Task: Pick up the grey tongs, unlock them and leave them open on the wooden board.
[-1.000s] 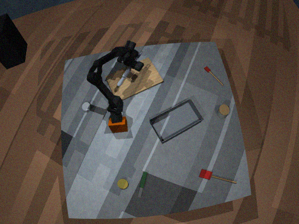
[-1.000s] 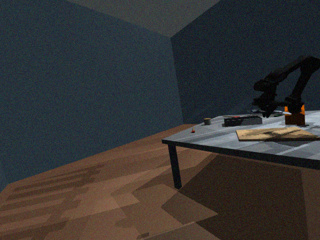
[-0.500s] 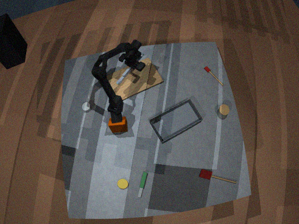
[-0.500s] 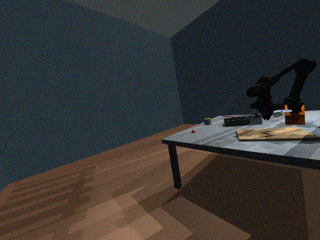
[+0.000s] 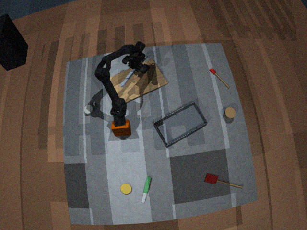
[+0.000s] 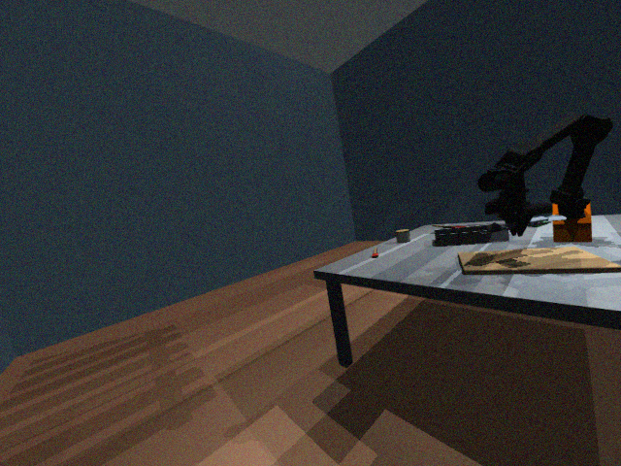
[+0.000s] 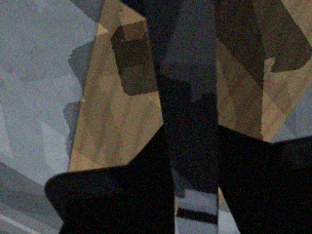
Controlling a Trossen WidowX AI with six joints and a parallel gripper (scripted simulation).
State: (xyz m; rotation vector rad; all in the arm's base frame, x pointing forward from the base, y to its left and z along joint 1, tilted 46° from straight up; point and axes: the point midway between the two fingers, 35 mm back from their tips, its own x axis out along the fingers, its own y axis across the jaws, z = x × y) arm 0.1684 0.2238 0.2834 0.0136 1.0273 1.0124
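My gripper tip is 90 mm above the wooden board, 30 mm to the left of it and 10 mm past it. The rest, counted from my gripper tip: roasting tin: 420 mm to the right, 200 mm ahead, 70 mm below; yellow disc: 750 mm to the right, 230 mm behind, 90 mm below; white cylinder: 380 mm behind, 170 mm to the right, 80 mm below.
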